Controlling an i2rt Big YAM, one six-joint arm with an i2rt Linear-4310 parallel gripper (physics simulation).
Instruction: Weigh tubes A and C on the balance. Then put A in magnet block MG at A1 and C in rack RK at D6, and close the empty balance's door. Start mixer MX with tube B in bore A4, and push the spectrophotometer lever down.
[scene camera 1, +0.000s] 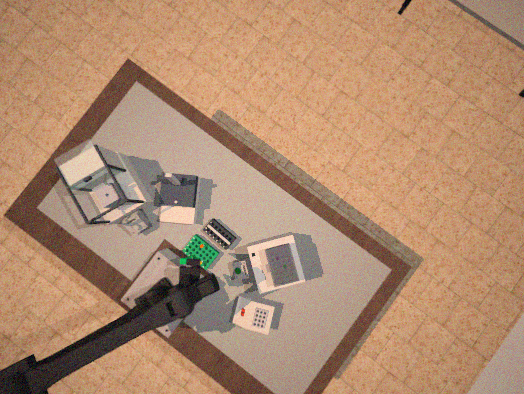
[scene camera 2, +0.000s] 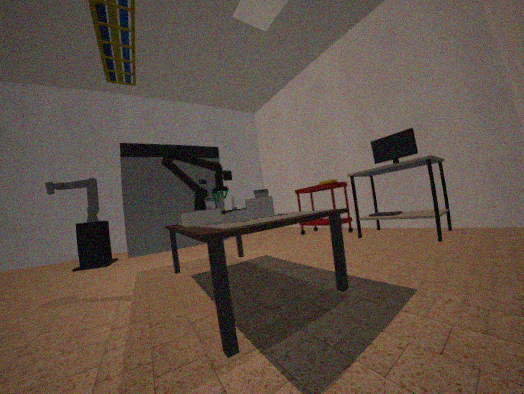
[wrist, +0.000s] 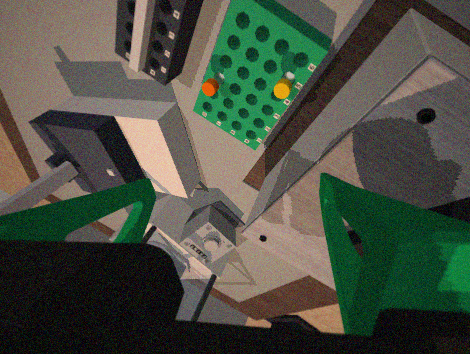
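Where they show: gripper, fingertip midpoint: (scene camera 1: 191, 267) (scene camera 2: 221, 200) (wrist: 231, 185); arm's base, origin of the base link: (scene camera 2: 200, 210).
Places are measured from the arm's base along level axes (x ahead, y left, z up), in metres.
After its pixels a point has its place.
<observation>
My gripper (scene camera 2: 220, 194) {z 0.061, x 0.164, y 0.013 m} (wrist: 231, 185) {z 0.061, x 0.164, y 0.013 m} is open and empty, above the table near green rack RK (scene camera 1: 194, 246) {z -0.071, x 0.187, y 0.076 m} (wrist: 251, 95) {z -0.085, x 0.181, y 0.054 m}. Two tubes stand in the rack, one with an orange cap (scene camera 1: 201, 246) {z -0.046, x 0.215, y 0.055 m} (wrist: 210, 87) {z -0.046, x 0.215, y 0.052 m}, one with a yellow cap (wrist: 282, 89) {z -0.046, x 0.167, y 0.006 m}. A green cap (scene camera 1: 238, 271) {z -0.029, x 0.267, y -0.120 m} shows on a small grey stand. Tube letters are unreadable. The black magnet block (scene camera 1: 214, 226) {z -0.065, x 0.305, y 0.083 m} (wrist: 183, 42) {z -0.082, x 0.265, y 0.060 m} has a white bar. The balance (scene camera 1: 80, 165) {z 0.108, x 0.116, y 0.554 m} has a clear-sided enclosure; its door state is unclear. A white box (scene camera 1: 177, 215) {z -0.055, x 0.221, y 0.218 m} (wrist: 145, 150) {z -0.056, x 0.242, y 0.214 m} has a dark recess. The mixer and spectrophotometer are not clearly identifiable.
A white machine (scene camera 1: 298, 240) with a dark panel and a white box (scene camera 1: 245, 325) {z -0.042, x 0.145, y -0.299 m} with a red part and round holes stand right of the rack. A small knobbed device (wrist: 212, 242) {z -0.035, x 0.071, y 0.281 m} is near the balance. A raised plate (scene camera 1: 150, 272) {z -0.001, x 0.011, y 0.108 m} (wrist: 310, 200) {z 0.000, x 0.090, y 0.037 m} lies partly under the arm.
</observation>
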